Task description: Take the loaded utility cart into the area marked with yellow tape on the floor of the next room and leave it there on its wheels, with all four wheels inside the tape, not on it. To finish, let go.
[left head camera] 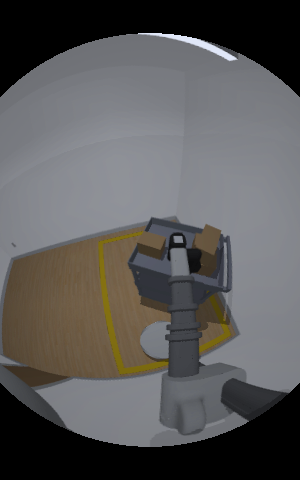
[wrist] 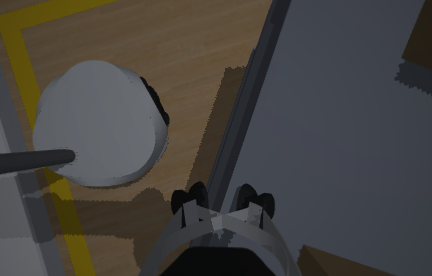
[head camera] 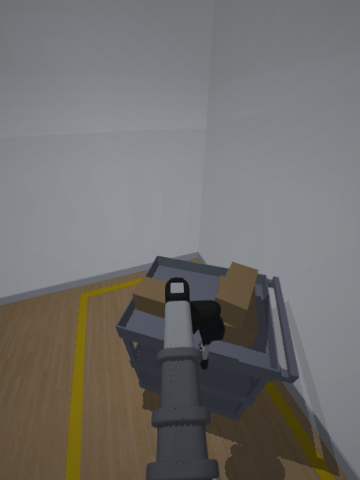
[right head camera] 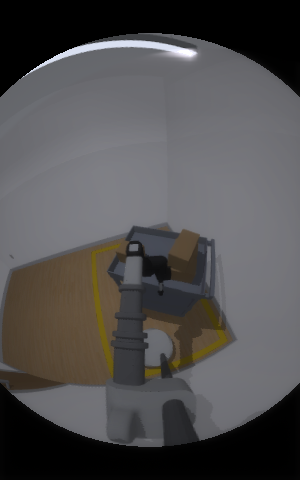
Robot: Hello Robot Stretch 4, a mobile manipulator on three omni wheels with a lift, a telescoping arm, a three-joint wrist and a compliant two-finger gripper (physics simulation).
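Places are measured from the robot's base along level axes (x ahead, y left, z up), in centimetres.
Pixels of known places: gripper, fingertip midpoint: [wrist: 222,199] [head camera: 202,357] [right head camera: 160,289]; robot's base at its link origin: [left head camera: 160,338] [wrist: 116,127] [right head camera: 151,346].
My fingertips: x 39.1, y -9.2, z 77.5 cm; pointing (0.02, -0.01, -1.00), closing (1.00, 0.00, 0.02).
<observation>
Ahead of a thing's pixels: the offset from my fingertips to its middle. "spot": to the spot under its first point. Level surfaces: height alone.
The grey cart [head camera: 240,365] [left head camera: 156,278] [right head camera: 175,300] [wrist: 325,130] stands upright in the room's corner, turned at an angle to the walls. Cardboard boxes {dx +16.4, dy -14.4, dz +16.9 cm} [head camera: 238,290] [left head camera: 151,244] [right head camera: 184,251] lie on its top tray. Yellow tape [head camera: 77,380] [left head camera: 105,295] [right head camera: 99,310] [wrist: 27,75] runs left of the cart, behind it and along the right side. The back right part of the tape and the wheels are hidden, so their relation cannot be told. My gripper [head camera: 204,357] [right head camera: 161,288] [wrist: 222,199] points down at the cart's near long side, its fingers shut on the tray rim.
My white round base [left head camera: 157,341] [right head camera: 159,347] [wrist: 100,125] is inside the tape, close to the near tape line. The right wall [head camera: 300,210] is close beside the cart's handle {spot: dx +5.6, dy -33.4, dz +6.2 cm} [head camera: 286,330]. The back wall [head camera: 100,200] is behind the cart. Wooden floor {dz -80.2 cm} [left head camera: 55,300] lies left of the tape.
</observation>
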